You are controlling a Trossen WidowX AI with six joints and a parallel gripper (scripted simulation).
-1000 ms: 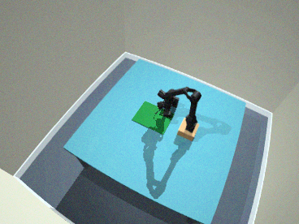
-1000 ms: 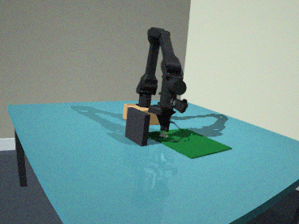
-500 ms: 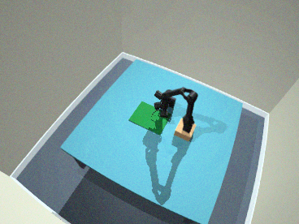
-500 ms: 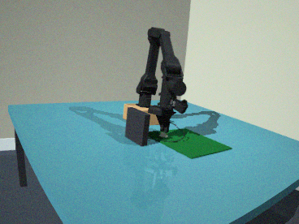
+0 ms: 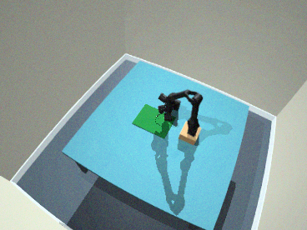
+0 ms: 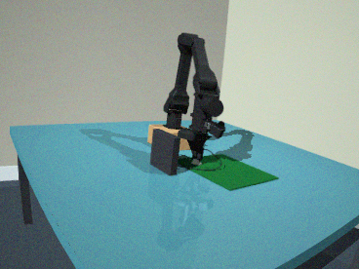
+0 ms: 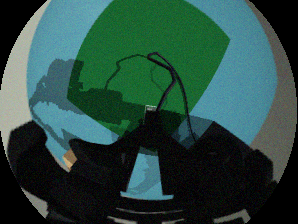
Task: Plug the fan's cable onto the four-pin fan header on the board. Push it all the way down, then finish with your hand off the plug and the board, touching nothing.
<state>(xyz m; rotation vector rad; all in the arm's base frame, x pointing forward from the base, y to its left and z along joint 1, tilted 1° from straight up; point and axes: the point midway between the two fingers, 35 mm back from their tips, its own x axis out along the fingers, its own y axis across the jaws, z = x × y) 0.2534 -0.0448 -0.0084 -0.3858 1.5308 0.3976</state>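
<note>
Right now my gripper tip is 2 cm above the white header key and 1 cm short of it. Also, from my gripper tip: black square fan (13 cm to the right, 3 cm above, 2 cm ahead); green board (8 cm to the left, 8 cm ahead, 4 cm below); dark plug (1 cm ahead, 1 cm above).
</note>
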